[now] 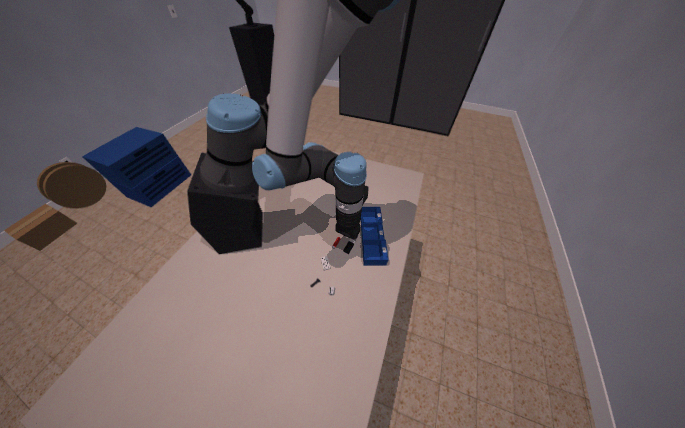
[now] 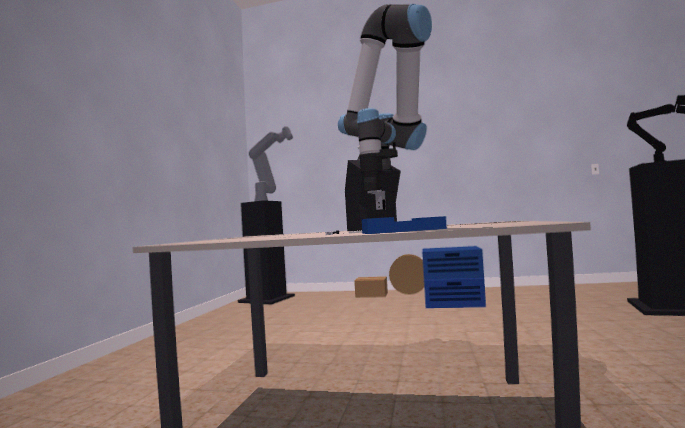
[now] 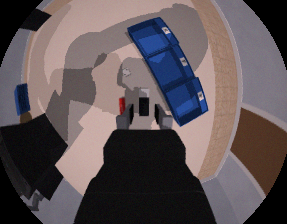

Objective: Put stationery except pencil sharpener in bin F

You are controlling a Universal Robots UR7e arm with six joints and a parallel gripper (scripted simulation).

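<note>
My hand is 10 mm to the right of the black block and 90 mm above it. The rest, counted from my hand: tiny white piece 50 mm behind, 70 mm to the left, 80 mm below; blue bin 50 mm ahead, 90 mm to the left, 70 mm below; red item 50 mm behind, 20 mm to the right, 90 mm below.
</note>
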